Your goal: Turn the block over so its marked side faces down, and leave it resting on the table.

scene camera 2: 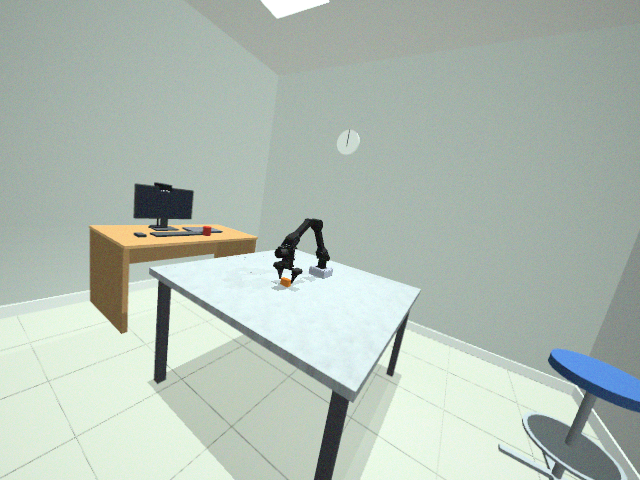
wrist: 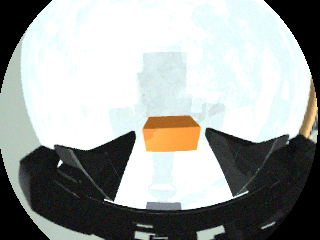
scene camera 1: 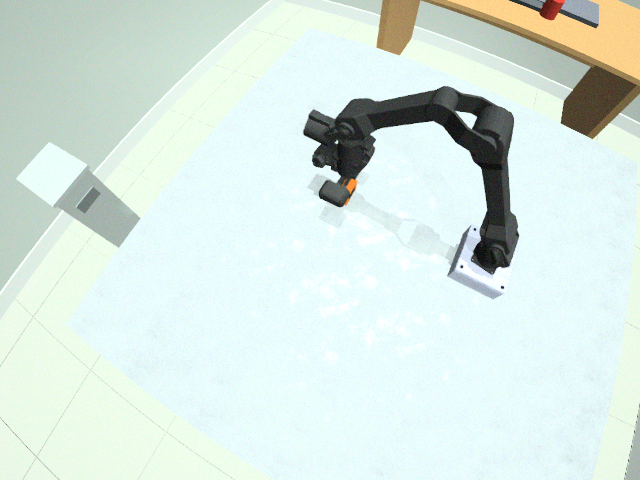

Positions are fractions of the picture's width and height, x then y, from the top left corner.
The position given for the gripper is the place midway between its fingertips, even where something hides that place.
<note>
The gripper (scene camera 1: 0.54, 0.39) is open, holding nothing. Also in view: an orange block (wrist: 0.53, 0.56).
The gripper is seen too in the wrist view (wrist: 0.53, 0.56).
</note>
